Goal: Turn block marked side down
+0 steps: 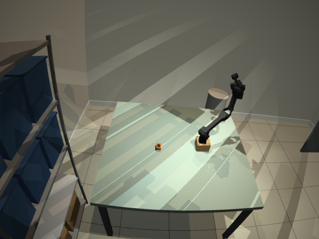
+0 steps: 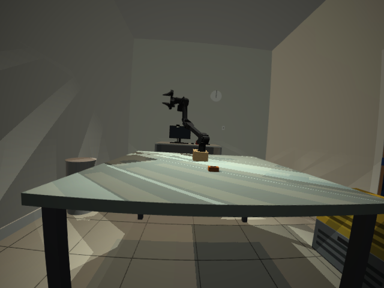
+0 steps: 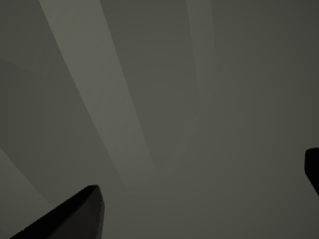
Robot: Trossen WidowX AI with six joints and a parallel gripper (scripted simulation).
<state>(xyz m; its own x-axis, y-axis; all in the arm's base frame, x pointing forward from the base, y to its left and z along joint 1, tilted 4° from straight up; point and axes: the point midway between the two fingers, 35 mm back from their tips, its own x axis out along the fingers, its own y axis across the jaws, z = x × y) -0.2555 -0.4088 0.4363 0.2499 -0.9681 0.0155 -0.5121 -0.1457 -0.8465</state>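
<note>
Right now the orange block is 590 mm ahead of my gripper tip, 530 mm below it and 510 mm to the left of it.
</note>
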